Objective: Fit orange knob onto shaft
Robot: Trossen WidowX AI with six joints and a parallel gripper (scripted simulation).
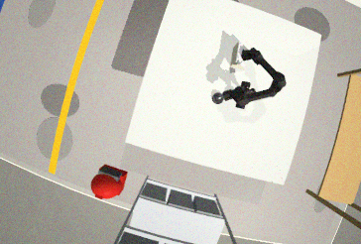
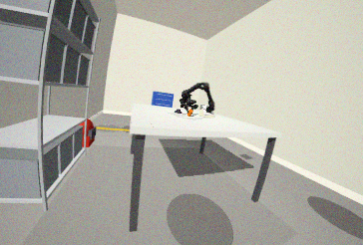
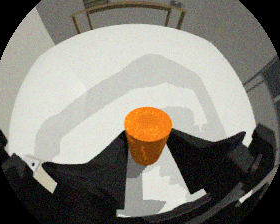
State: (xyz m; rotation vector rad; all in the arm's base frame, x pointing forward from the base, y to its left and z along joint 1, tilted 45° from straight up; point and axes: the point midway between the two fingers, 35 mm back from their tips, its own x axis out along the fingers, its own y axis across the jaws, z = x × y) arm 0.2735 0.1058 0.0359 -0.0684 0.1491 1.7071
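The orange knob is 10 mm above my gripper tip. Also, from my gripper tip: dark round pedestal (70 mm ahead, 190 mm to the right).
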